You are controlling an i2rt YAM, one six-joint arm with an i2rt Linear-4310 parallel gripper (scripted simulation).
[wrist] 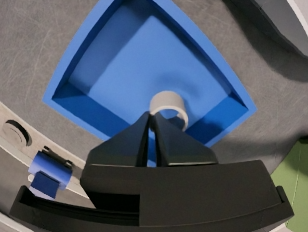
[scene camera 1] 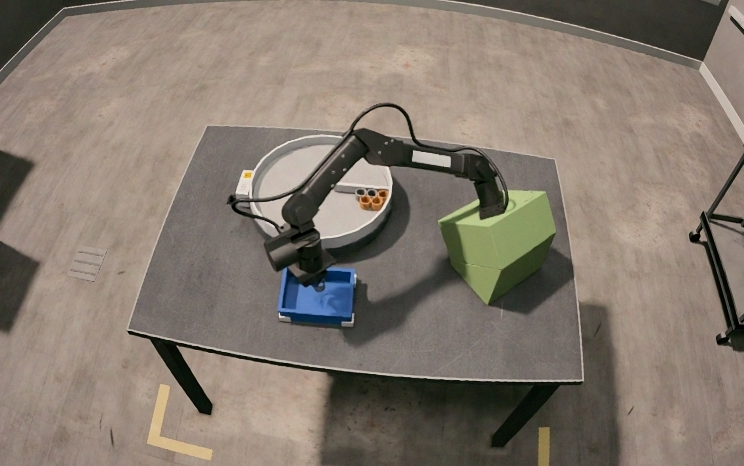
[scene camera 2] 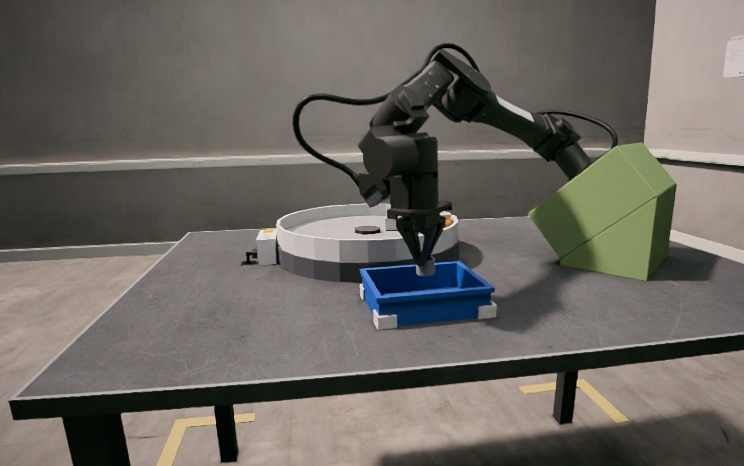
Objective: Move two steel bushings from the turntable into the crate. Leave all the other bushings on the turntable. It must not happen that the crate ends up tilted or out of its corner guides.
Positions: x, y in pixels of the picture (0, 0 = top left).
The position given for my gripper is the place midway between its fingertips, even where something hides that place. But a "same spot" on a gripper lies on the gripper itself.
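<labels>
My gripper is visible to me in scene camera 1, in scene camera 2 and in the wrist view (151, 117). On my gripper, (scene camera 1: 315, 281) and (scene camera 2: 434, 224) are the same spot. There is a blue crate too, which appears in the wrist view (115, 64) and also in scene camera 1 and scene camera 2. For the crate, (scene camera 2: 454, 292) and (scene camera 1: 324, 315) are again the same spot.
</labels>
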